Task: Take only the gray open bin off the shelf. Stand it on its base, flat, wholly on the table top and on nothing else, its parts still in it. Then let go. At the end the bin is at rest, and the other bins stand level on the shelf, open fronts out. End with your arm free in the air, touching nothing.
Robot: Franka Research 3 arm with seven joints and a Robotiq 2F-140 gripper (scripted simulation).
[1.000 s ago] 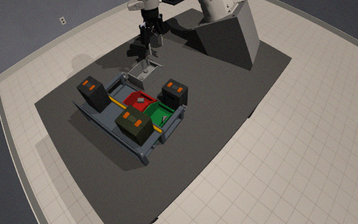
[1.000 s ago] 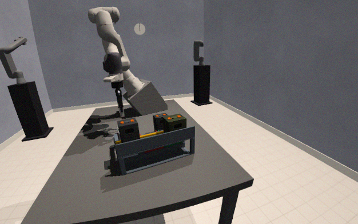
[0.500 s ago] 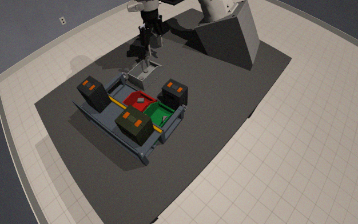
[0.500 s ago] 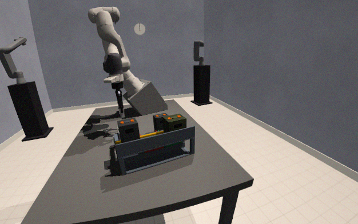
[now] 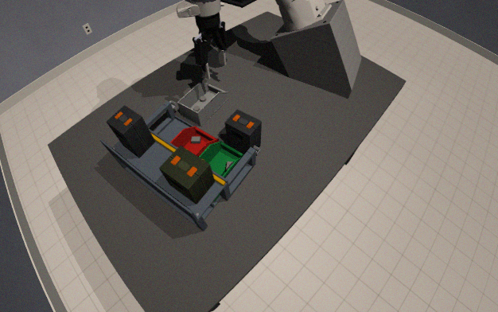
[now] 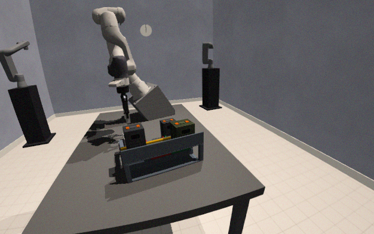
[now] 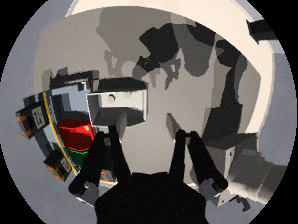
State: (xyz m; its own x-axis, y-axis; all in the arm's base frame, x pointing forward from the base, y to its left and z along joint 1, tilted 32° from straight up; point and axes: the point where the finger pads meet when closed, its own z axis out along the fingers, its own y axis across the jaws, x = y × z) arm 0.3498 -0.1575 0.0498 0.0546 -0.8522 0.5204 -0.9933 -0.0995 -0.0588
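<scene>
Now: hand 80 mm short of the gray open bin, 10 mm to the right of it and 110 mm above it. Also, from my hand: red bin 280 mm ahead, 130 mm to the left, 110 mm below; green bin 270 mm ahead, 240 mm to the left, 110 mm below; yellow rail 330 mm ahead, 130 mm to the left, 40 mm below.
</scene>
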